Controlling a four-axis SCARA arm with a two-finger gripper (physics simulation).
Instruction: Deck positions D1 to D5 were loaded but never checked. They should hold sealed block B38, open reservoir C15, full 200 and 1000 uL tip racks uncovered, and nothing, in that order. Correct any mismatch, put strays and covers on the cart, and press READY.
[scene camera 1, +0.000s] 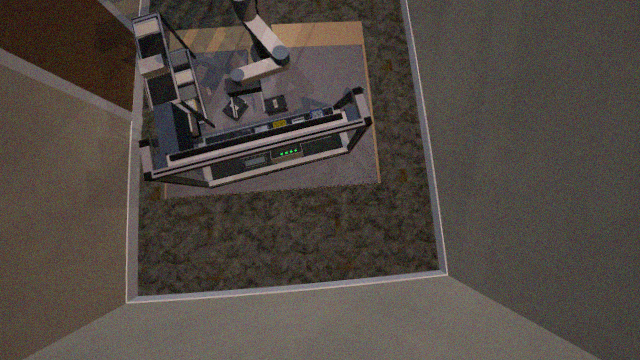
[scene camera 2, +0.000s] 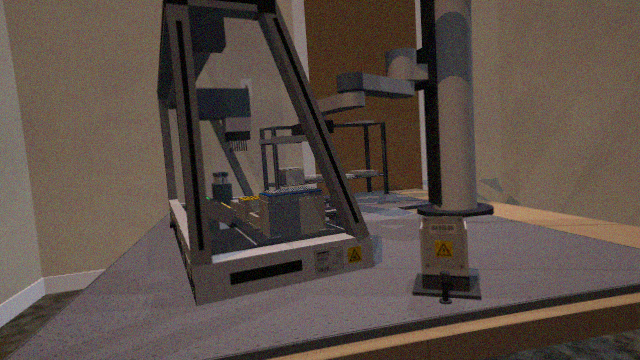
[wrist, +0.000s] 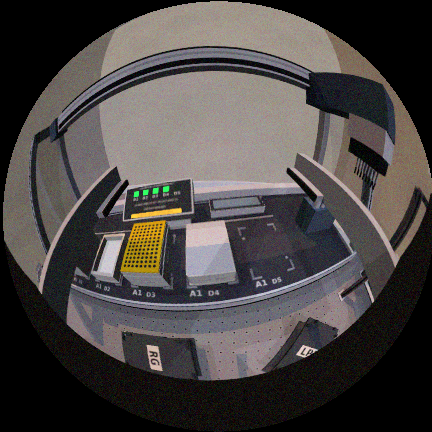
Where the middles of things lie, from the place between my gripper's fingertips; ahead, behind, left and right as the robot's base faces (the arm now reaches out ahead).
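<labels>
The pipetting head (wrist: 371, 143) is 60 mm above my hand, 80 mm ahead of it and 310 mm to the right of it. Then there is the white reservoir (wrist: 107, 262), which is 210 mm below my hand, 10 mm ahead of it and 260 mm to the left of it. The READY button box (scene camera 2: 474, 293) is a good way below my hand, a good way behind it and far to the left of it.
</labels>
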